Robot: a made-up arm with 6 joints. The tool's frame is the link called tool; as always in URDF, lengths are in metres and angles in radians. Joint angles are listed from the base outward.
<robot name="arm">
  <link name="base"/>
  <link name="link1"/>
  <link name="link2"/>
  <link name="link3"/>
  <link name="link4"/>
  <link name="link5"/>
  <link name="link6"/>
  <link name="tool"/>
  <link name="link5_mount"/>
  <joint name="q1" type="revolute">
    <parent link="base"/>
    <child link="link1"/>
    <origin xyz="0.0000 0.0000 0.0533" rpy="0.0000 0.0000 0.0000"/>
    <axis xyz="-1 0 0"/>
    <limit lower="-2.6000" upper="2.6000"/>
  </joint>
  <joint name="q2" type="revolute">
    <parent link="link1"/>
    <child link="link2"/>
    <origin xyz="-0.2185 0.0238 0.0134" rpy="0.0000 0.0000 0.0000"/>
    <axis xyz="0 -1 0"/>
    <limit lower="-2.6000" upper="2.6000"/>
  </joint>
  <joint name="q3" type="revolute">
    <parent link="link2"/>
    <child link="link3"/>
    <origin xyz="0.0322 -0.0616 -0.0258" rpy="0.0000 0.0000 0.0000"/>
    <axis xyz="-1 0 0"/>
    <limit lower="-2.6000" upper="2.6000"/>
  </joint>
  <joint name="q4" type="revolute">
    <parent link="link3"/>
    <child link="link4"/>
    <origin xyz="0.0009 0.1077 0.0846" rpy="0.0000 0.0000 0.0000"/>
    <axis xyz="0 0 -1"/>
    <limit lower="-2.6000" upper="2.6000"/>
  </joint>
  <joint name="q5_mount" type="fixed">
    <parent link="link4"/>
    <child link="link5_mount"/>
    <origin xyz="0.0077 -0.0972 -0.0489" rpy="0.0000 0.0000 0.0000"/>
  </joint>
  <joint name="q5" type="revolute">
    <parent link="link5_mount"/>
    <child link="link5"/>
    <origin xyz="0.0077 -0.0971 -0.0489" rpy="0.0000 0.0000 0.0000"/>
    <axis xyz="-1 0 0"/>
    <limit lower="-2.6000" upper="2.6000"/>
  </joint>
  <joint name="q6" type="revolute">
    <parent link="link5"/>
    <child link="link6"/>
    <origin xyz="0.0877 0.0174 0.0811" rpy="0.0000 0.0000 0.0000"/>
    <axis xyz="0 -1 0"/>
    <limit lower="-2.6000" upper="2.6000"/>
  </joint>
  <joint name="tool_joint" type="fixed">
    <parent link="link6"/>
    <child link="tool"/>
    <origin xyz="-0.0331 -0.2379 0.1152" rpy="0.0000 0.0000 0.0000"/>
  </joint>
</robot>
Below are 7 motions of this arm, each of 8 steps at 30 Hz.
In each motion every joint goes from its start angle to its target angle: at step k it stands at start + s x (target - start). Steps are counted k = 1, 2, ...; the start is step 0. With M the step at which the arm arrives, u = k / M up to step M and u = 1 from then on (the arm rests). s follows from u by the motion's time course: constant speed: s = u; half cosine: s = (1 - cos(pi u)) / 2; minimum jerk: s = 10 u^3 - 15 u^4 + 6 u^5.
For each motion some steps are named. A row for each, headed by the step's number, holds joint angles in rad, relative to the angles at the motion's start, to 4 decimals.
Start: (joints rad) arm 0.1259 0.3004 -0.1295 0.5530 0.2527 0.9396
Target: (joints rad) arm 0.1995 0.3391 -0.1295 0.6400 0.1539 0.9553
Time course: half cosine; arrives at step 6
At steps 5, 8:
5: 0.0687 0.0361 0.0000 0.0812 -0.0922 0.0146
8: 0.0736 0.0387 0.0000 0.0870 -0.0988 0.0157

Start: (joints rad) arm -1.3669 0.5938 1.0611 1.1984 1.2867 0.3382
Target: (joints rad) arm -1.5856 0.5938 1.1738 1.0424 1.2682 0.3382
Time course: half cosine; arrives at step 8
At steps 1, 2, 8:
1: -0.0083 0.0000 0.0043 -0.0059 -0.0007 0.0000
2: -0.0320 0.0000 0.0165 -0.0228 -0.0027 0.0000
8: -0.2187 0.0000 0.1127 -0.1560 -0.0185 0.0000

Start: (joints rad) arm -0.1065 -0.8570 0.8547 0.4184 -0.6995 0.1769
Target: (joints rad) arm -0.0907 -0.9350 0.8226 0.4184 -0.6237 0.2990
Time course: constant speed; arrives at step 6
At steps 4, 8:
4: 0.0105 -0.0520 -0.0214 0.0000 0.0505 0.0814
8: 0.0158 -0.0780 -0.0321 0.0000 0.0758 0.1221

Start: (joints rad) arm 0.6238 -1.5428 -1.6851 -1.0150 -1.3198 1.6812
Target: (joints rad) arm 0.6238 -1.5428 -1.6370 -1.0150 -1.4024 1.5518
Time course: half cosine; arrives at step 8
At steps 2, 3, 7, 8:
2: 0.0000 0.0000 0.0070 0.0000 -0.0121 -0.0190
3: 0.0000 0.0000 0.0148 0.0000 -0.0255 -0.0399
7: 0.0000 0.0000 0.0463 0.0000 -0.0795 -0.1245
8: 0.0000 0.0000 0.0481 0.0000 -0.0826 -0.1294

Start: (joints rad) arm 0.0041 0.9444 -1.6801 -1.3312 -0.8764 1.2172
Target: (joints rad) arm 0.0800 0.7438 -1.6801 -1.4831 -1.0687 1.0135
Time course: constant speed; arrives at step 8
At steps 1, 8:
1: 0.0095 -0.0251 0.0000 -0.0190 -0.0240 -0.0255
8: 0.0759 -0.2006 0.0000 -0.1519 -0.1923 -0.2037

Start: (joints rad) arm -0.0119 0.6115 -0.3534 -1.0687 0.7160 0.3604
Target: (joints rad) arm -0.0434 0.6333 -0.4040 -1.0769 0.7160 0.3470
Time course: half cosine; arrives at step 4
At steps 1, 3, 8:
1: -0.0046 0.0032 -0.0074 -0.0012 0.0000 -0.0020
3: -0.0269 0.0186 -0.0432 -0.0070 0.0000 -0.0114
8: -0.0315 0.0218 -0.0506 -0.0082 0.0000 -0.0134

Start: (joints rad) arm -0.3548 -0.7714 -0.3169 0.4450 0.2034 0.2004
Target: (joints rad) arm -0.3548 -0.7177 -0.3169 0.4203 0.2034 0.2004
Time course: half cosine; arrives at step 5
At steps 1, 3, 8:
1: 0.0000 0.0051 0.0000 -0.0024 0.0000 0.0000
3: 0.0000 0.0351 0.0000 -0.0162 0.0000 0.0000
8: 0.0000 0.0537 0.0000 -0.0247 0.0000 0.0000

